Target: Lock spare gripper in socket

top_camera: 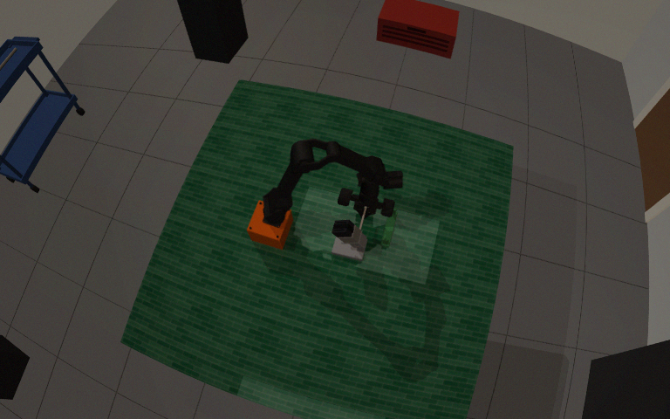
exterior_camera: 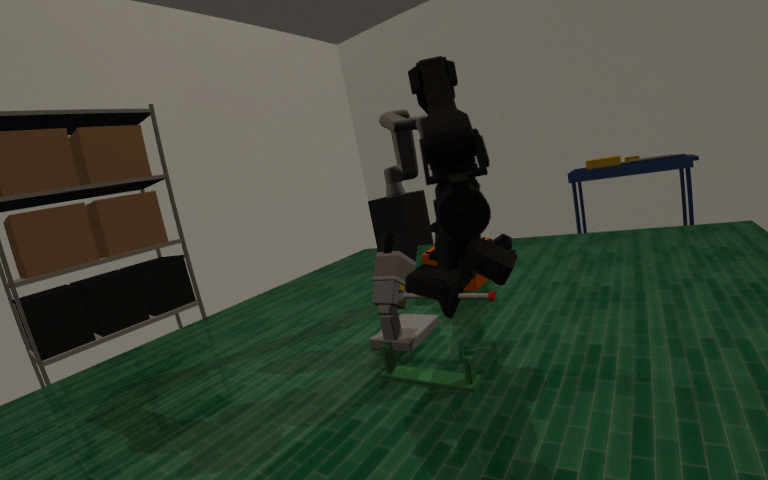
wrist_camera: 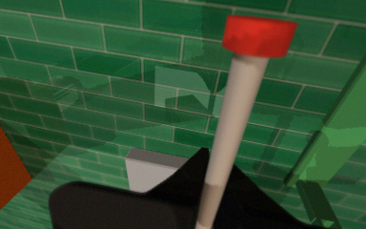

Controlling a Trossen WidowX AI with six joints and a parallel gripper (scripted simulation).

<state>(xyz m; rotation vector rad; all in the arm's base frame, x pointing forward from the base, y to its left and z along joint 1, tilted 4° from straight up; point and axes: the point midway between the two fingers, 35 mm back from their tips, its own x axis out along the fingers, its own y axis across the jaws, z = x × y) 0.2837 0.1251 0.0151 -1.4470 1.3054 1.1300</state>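
My gripper tip is now 10 cm to the left of the grey mount. Also, from my gripper tip: green cradle: 10 cm ahead, 3 cm below, 1 cm to the left; then spare gripper: 10 cm to the right, 7 cm above, 2 cm behind.
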